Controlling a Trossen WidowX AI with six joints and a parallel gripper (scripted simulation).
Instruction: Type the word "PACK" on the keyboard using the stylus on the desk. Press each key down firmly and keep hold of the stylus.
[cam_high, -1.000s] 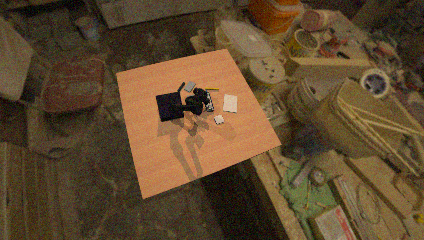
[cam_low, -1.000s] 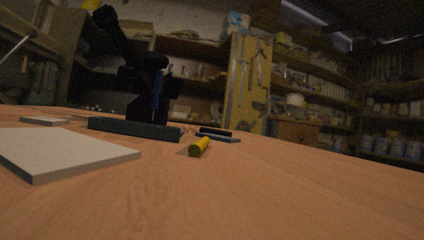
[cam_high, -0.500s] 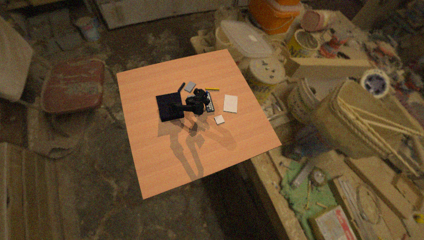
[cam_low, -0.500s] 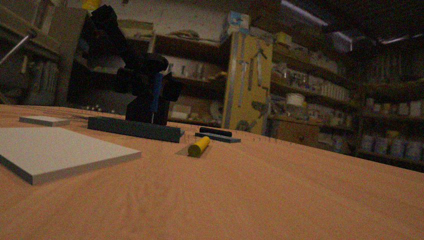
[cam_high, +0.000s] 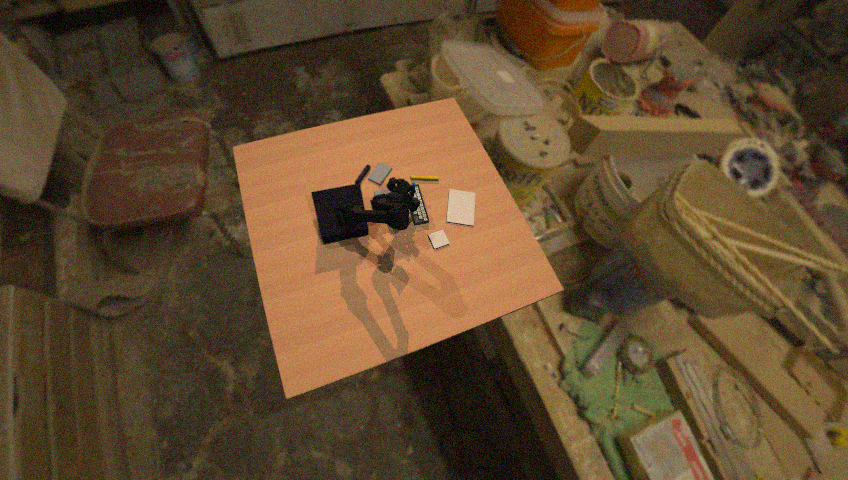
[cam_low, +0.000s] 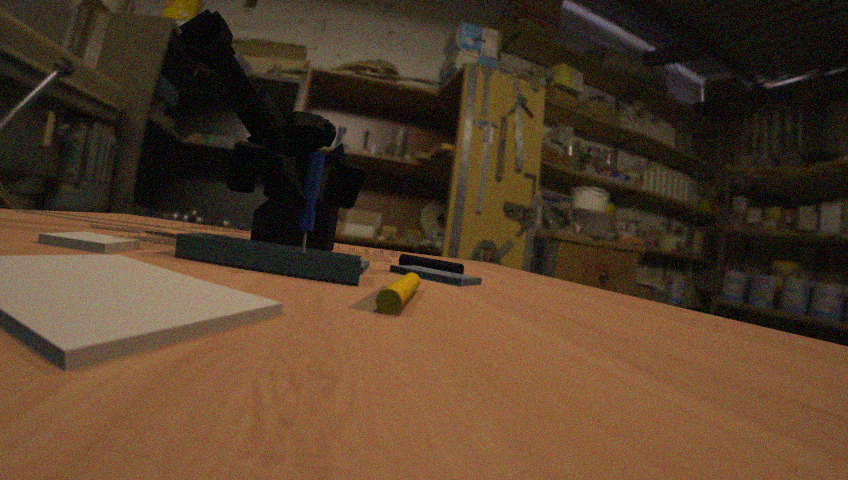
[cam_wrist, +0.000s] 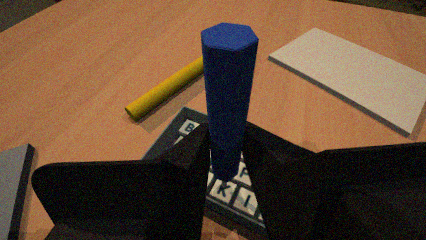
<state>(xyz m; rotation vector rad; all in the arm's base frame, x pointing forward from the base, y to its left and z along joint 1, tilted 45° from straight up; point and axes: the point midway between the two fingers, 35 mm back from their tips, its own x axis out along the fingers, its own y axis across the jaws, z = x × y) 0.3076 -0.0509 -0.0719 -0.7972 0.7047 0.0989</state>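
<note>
Right now my gripper tip is 130 mm to the left of the key, 70 mm above it and 10 mm short of it. From my gripper tip the other things lie so: blue stylus 20 mm below, 10 mm behind; yellow cylinder 110 mm ahead, 90 mm to the left, 70 mm below; grey slab 200 mm to the left, 100 mm behind, 70 mm below.
</note>
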